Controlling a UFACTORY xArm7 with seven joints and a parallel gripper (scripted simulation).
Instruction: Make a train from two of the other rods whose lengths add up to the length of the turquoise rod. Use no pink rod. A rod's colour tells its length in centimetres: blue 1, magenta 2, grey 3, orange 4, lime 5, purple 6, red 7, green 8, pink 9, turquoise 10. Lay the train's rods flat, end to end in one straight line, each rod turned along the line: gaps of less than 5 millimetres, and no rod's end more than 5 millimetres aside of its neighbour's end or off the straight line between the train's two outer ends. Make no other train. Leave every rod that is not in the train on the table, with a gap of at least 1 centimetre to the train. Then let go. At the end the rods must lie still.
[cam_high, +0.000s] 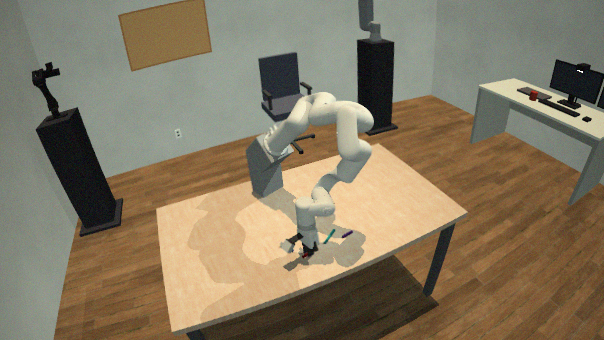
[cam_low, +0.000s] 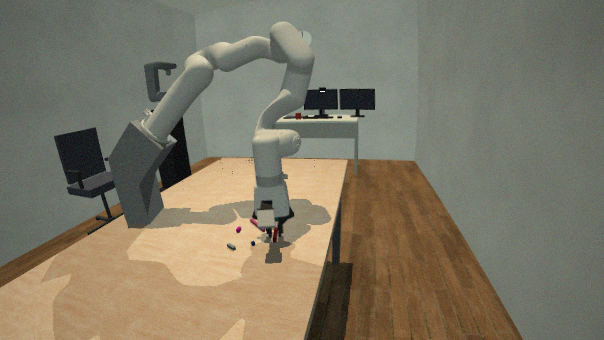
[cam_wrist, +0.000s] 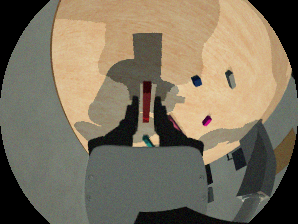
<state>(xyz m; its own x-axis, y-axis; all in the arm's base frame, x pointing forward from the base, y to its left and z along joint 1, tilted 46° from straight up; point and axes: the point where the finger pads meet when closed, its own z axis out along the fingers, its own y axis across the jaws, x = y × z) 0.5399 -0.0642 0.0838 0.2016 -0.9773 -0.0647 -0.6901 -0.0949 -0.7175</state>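
Now: the red rod 20 mm below my hand. From my hand the other things lie so: pink rod (80 mm behind, 40 mm to the left, 20 mm below); tiny blue rod (60 mm to the right, 50 mm behind, 20 mm below); magenta rod (130 mm behind, 20 mm below).
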